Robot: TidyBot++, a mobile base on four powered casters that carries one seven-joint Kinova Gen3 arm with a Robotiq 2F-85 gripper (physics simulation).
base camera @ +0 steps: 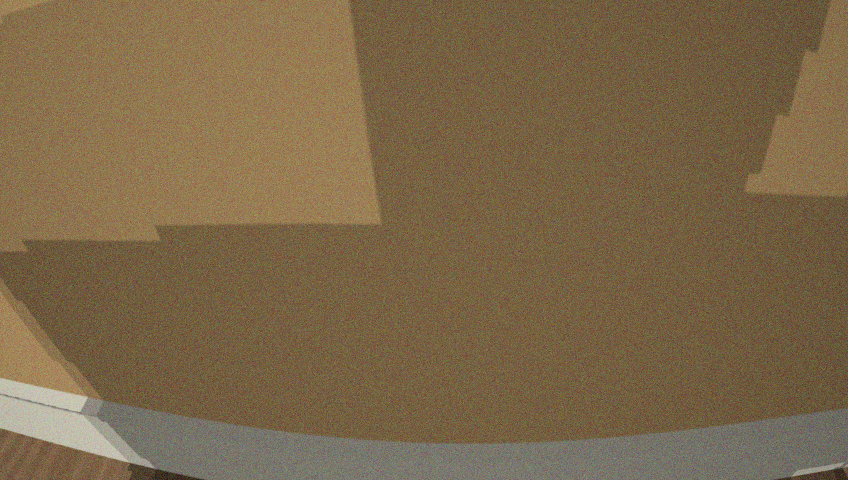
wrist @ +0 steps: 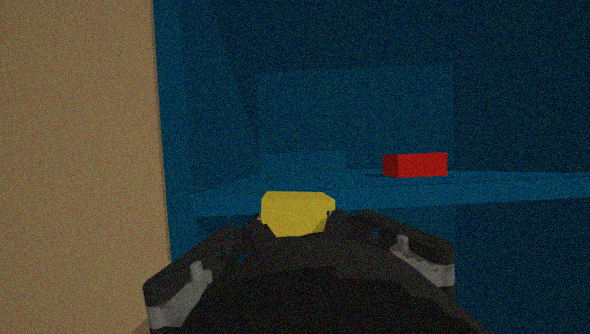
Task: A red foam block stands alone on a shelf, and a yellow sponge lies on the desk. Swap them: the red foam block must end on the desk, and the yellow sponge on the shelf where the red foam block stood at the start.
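Places are measured from the arm's base along level axes (x back, y right, z up), in millimetres.
Where they show: gripper, between the fingertips: (wrist: 295, 213).
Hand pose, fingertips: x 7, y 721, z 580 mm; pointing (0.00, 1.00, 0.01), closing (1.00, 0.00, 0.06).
Observation:
Each offset is from my fingertips to the top centre of the thing. "*": to the spot under its first point.
The yellow sponge {dz +26, dx -2, dy -16 mm} (wrist: 298, 212) is between the fingertips of my gripper (wrist: 295, 213) in the wrist view. The gripper is shut on it and holds it in front of the blue shelf board (wrist: 400, 194). The red foam block {dz +59, dx +255, dy +148 mm} (wrist: 421, 165) stands on that board, to the right of the gripper and farther back, apart from the sponge. The fingers hide the lower part of the sponge. Neither the sponge, the red block nor the gripper shows in the base camera view.
The blue shelf unit (wrist: 172, 150) has an upright side panel left of the gripper, with a tan wall (wrist: 75, 150) beyond it. In the base camera view a tan surface (base camera: 476, 267) lies partly in shadow, above a curved pale grey band {* dz -887, dx -228, dy -716 mm} (base camera: 464, 460).

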